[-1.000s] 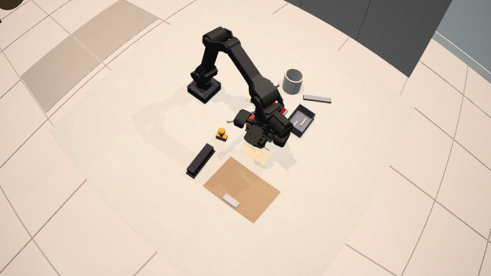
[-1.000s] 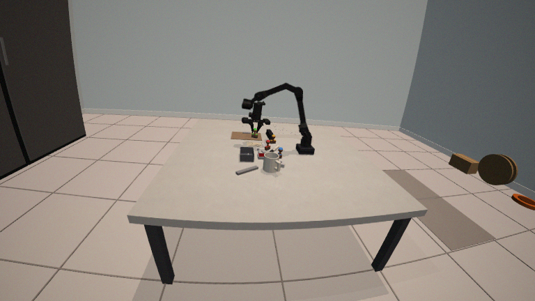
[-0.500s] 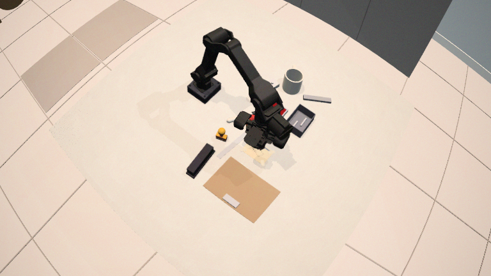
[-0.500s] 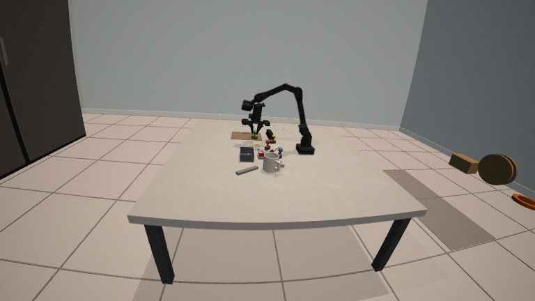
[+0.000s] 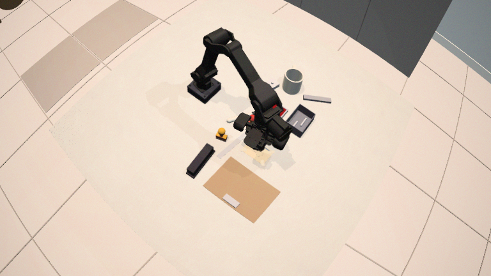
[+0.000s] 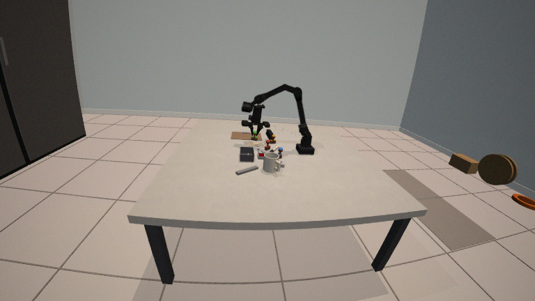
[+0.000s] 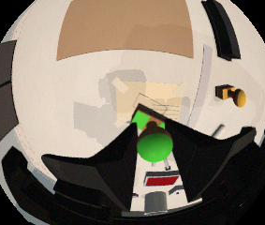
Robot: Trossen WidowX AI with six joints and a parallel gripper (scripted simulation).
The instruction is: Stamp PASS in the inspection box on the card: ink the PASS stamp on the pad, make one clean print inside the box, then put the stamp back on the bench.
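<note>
My gripper tip is now 7 cm above the cream card. Also, from my gripper tip: red-knobbed stamp: 10 cm behind, 6 cm to the left, 4 cm below; then ruler: 8 cm behind, 6 cm below, 5 cm to the right; then green-knobbed stamp: 1 cm below.
</note>
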